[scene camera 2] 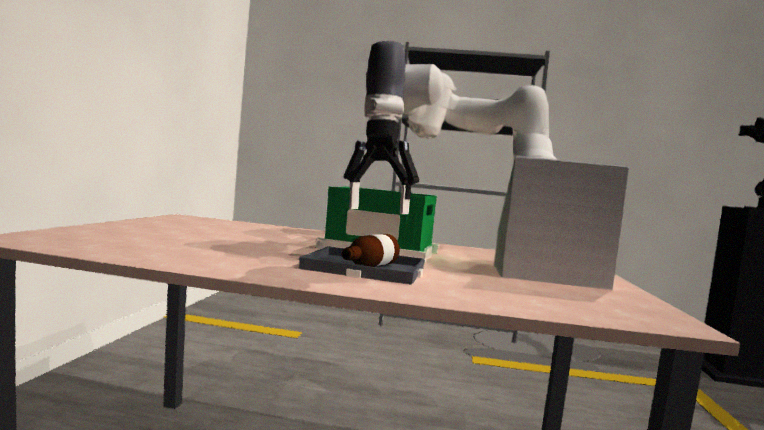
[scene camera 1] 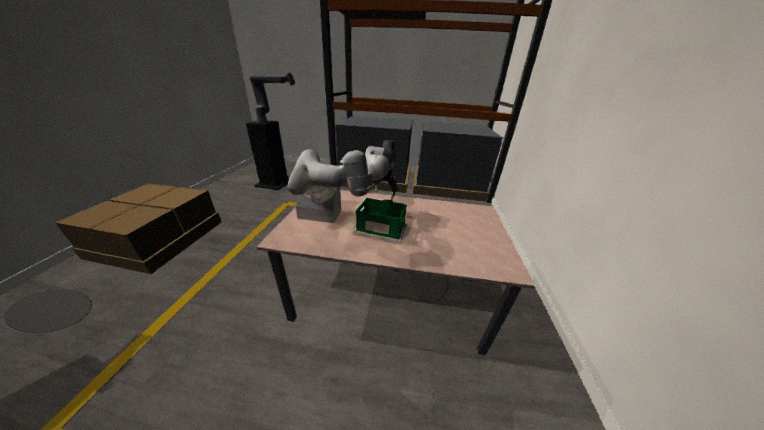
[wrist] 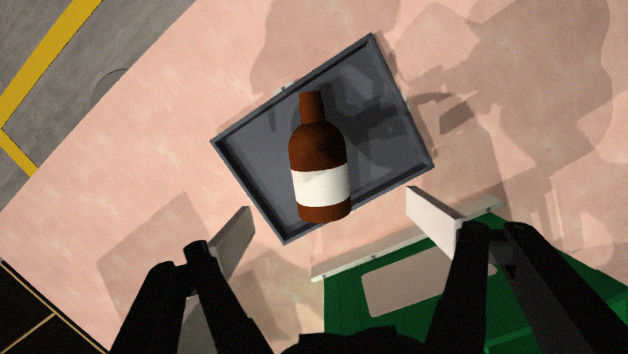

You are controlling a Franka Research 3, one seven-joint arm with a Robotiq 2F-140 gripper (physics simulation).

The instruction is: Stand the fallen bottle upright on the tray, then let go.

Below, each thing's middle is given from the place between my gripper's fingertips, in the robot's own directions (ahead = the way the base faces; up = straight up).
Scene:
The brown bottle [scene camera 2: 371, 250] is 30 mm to the left of my hand and 90 mm below it.

